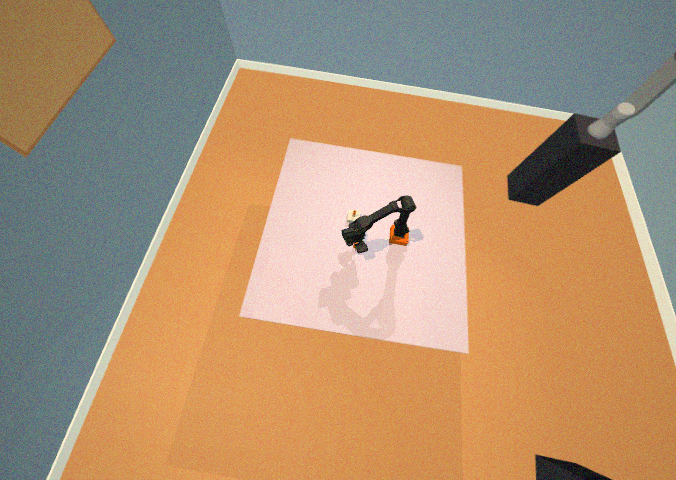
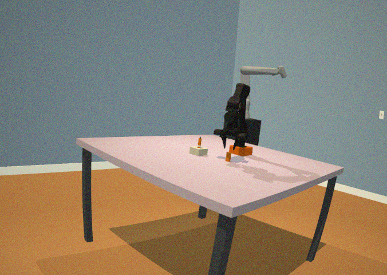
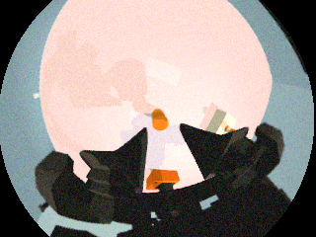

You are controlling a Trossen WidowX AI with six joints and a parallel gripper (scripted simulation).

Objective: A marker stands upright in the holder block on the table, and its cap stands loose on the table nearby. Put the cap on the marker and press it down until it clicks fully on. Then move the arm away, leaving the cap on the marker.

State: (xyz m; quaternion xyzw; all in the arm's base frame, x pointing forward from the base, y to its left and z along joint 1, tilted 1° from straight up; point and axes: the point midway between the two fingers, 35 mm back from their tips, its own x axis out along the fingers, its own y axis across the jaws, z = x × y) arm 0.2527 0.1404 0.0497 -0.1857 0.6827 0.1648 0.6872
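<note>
Right now my gripper tip is 4 cm above the orange cap. Round my gripper tip: orange marker: 5 cm ahead, 19 cm to the right, 1 cm above; cream holder block: 5 cm ahead, 19 cm to the right, 5 cm below.
</note>
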